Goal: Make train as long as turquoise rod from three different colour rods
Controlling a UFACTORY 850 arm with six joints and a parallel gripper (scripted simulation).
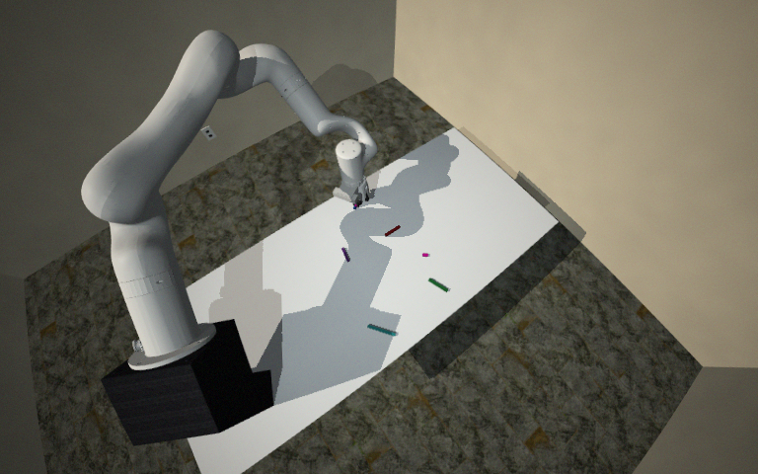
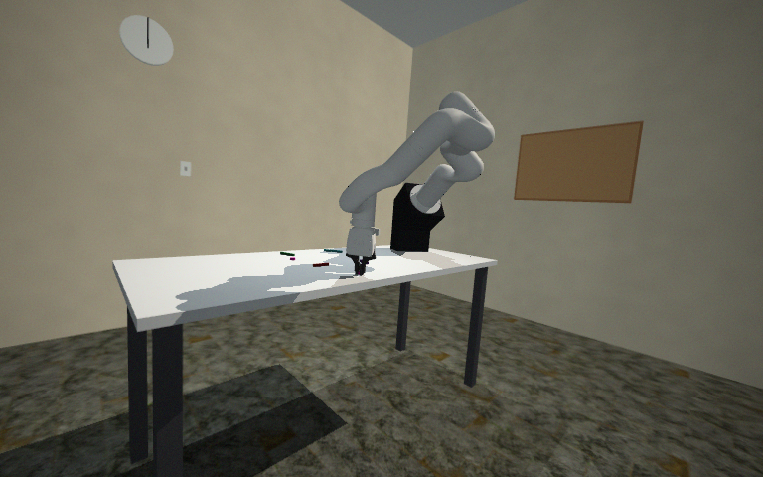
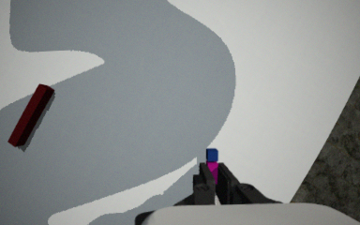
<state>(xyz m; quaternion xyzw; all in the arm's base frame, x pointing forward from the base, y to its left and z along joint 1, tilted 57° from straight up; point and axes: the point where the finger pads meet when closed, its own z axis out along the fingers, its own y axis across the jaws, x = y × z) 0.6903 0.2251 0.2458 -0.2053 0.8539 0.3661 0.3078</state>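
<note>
The blue rod lies 2 cm to the right of my hand, 2 cm below it and 2 cm behind it. Also, from my hand: red rod: 18 cm to the right, 7 cm ahead, 2 cm below; then green rod: 46 cm to the right, 11 cm ahead, 2 cm below; then purple rod: 19 cm to the right, 14 cm behind, 2 cm below.
</note>
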